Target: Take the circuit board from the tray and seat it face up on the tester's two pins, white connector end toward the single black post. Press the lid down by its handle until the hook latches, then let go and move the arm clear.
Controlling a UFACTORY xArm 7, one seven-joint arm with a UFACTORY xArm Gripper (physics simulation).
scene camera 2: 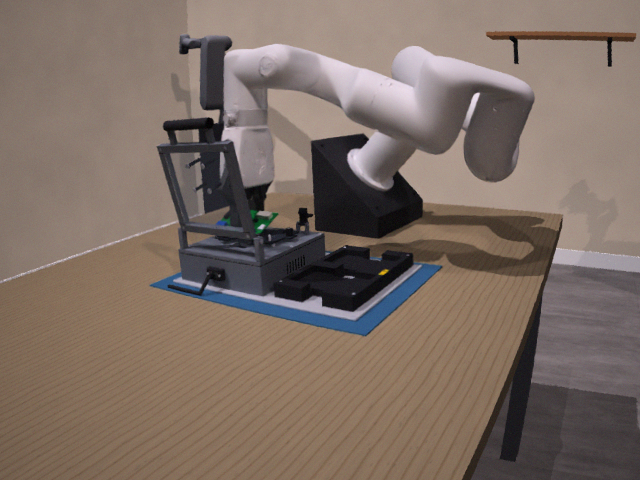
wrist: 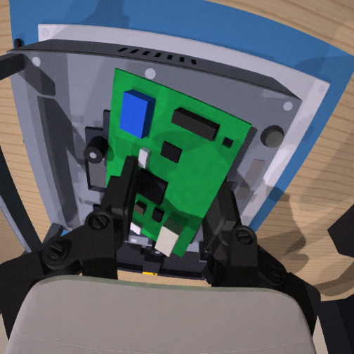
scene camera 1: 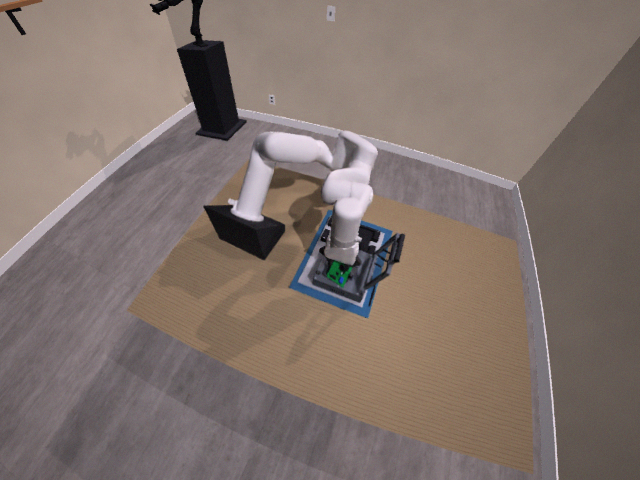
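The green circuit board is above the tester, face up and tilted, its white connector end raised and its blue connector end lower. My gripper is shut on the board near the white end; the left finger overlaps its edge in the wrist view. A round black post stands beside the board. The pins under it are hidden. The lid stands open with its black handle at the top.
The empty black tray lies beside the tester. A black hook piece stands on the tester's edge. A blue mat lies below both. The arm's black base stands behind. A cable comes from the tester.
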